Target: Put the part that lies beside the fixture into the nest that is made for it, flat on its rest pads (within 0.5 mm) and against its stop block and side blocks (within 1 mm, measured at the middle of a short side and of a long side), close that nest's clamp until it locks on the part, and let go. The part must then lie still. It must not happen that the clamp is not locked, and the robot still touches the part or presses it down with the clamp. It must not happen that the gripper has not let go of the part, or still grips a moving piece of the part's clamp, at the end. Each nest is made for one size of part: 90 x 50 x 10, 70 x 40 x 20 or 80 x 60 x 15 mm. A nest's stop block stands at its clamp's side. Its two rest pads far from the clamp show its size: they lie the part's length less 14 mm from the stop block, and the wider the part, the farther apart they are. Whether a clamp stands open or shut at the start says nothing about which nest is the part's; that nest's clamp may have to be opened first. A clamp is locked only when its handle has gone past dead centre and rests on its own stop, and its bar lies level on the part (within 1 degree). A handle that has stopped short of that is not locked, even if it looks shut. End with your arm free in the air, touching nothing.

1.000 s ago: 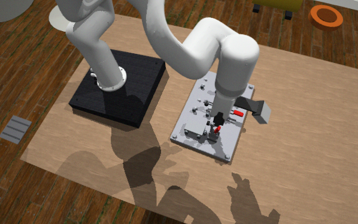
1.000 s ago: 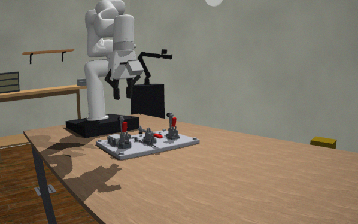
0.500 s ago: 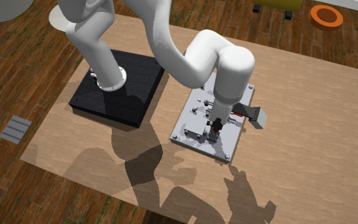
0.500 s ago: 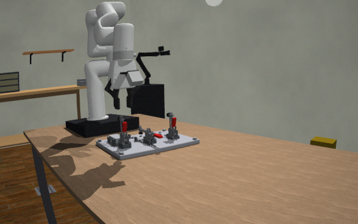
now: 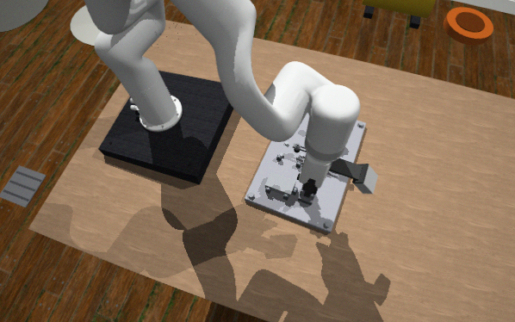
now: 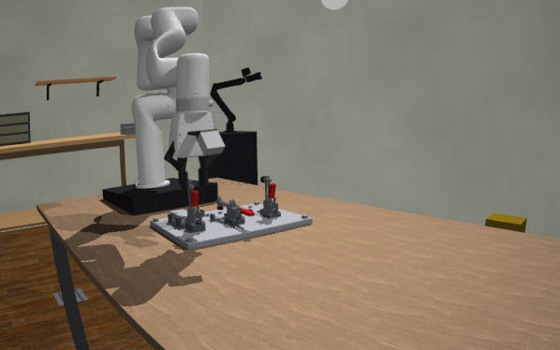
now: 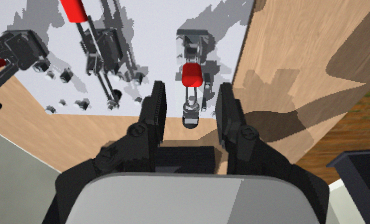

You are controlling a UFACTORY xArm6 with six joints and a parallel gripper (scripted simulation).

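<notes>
The clamp lies 70 mm below my hand and 10 mm behind it. Also, from my hand: fixture plate 130 mm below, 110 mm to the left, 20 mm behind; grey block 100 mm below, 80 mm behind, 10 mm to the left.
</notes>
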